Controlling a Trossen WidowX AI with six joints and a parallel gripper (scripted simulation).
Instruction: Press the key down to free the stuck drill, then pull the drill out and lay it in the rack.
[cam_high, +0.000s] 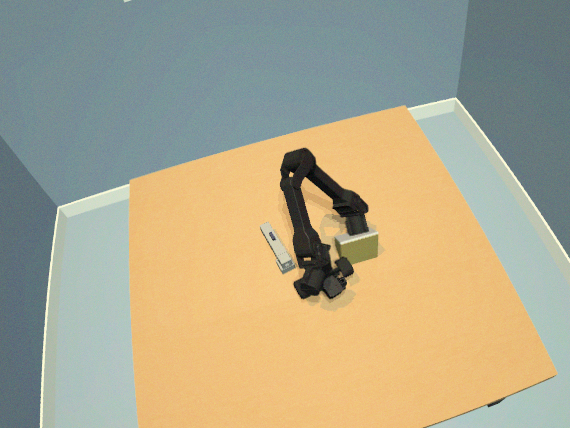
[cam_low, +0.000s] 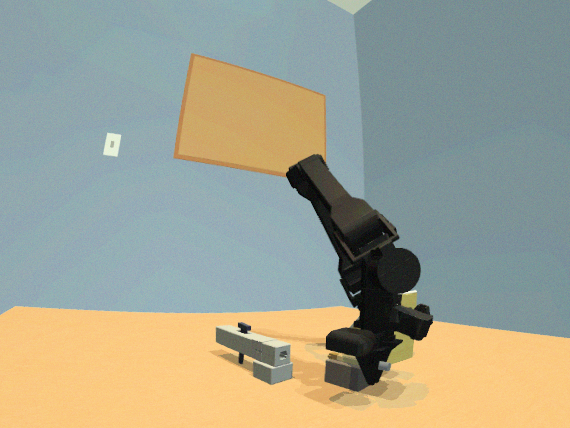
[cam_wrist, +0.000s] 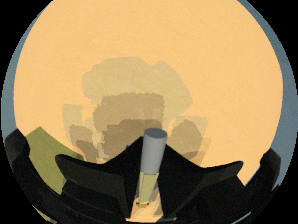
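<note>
Now: the grey v-grooved rack 10 mm ahead of my gripper tip, 50 mm to the right of it and 10 mm above it. Round my gripper tip: grey drill fixture: 140 mm ahead, 180 mm to the right, 30 mm above; then dark key: 150 mm ahead, 200 mm to the right, 40 mm above.
</note>
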